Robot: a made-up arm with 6 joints. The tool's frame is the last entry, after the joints.
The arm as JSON. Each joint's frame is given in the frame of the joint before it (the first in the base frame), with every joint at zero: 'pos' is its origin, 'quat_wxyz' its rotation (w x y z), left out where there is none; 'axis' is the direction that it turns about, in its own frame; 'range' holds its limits. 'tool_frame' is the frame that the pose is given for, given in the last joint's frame.
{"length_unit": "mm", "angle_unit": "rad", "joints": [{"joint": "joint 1", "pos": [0.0, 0.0, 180.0], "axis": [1.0, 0.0, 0.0], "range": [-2.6, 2.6]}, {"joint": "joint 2", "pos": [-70.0, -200.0, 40.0], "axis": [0.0, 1.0, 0.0], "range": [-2.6, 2.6]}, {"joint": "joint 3", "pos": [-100.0, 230.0, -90.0], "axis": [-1.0, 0.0, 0.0], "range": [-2.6, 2.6]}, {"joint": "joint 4", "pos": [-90.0, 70.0, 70.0], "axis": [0.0, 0.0, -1.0], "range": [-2.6, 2.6]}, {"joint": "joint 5", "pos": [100.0, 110.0, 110.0], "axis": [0.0, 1.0, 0.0], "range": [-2.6, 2.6]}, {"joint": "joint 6", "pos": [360.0, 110.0, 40.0], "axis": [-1.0, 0.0, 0.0], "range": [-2.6, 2.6]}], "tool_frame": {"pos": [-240.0, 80.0, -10.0]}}
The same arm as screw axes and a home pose.
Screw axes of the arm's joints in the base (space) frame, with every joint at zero. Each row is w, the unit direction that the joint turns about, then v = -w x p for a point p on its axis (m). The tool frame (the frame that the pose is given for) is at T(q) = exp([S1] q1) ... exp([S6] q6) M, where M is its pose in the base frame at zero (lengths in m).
S1 = (1, 0, 0, 0.0000, 0.1800, 0.0000)
S2 = (0, 1, 0, -0.2200, 0.0000, -0.0700)
S3 = (-1, 0, 0, 0.0000, -0.1300, 0.0300)
S4 = (0, 0, -1, -0.1000, -0.2600, 0.0000)
S5 = (0, 1, 0, -0.3100, 0.0000, -0.1600)
S6 = (-1, 0, 0, 0.0000, -0.3500, 0.3200)
M: xyz -0.0400 0.4000 0.3400 (m) rpy 0.0000 0.0000 0.0000 (rad, as in URDF)
Joint limits (rad, base to tool): -2.6000..2.6000 -2.6000..2.6000 -2.6000..2.6000 -2.6000..2.6000 -2.6000..2.6000 -2.6000..2.6000

